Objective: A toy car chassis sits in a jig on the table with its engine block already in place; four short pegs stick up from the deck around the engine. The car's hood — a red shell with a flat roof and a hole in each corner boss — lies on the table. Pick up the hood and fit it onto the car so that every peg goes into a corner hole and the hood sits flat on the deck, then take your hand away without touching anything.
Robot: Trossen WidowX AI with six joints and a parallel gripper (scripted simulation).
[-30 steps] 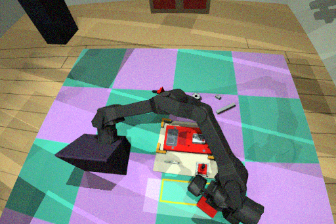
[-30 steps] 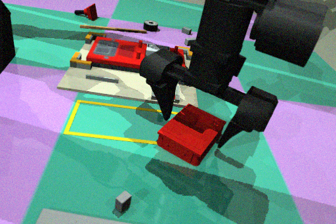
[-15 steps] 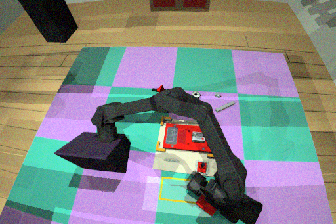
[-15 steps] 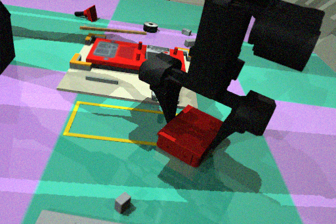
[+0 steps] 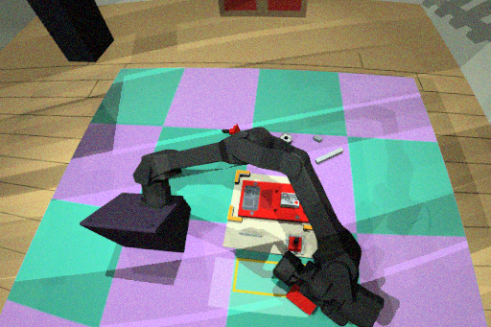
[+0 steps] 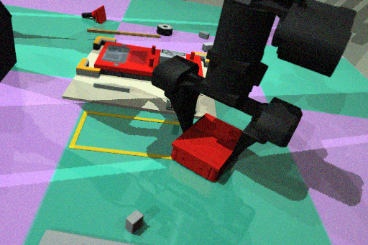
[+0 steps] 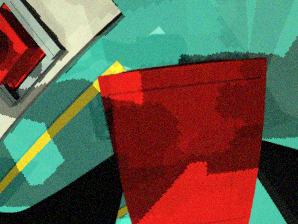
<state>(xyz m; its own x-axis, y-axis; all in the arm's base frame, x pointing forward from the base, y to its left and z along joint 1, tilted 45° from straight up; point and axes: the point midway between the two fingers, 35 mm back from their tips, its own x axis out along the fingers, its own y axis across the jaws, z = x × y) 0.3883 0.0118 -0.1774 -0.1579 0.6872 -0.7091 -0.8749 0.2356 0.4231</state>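
Right now the grey engine block is 80 mm behind my gripper tip, 220 mm to the left of it and 10 mm above it. Also, from my gripper tip: red hood 10 mm above; then thin wooden stick 210 mm behind, 370 mm to the left, 10 mm below.
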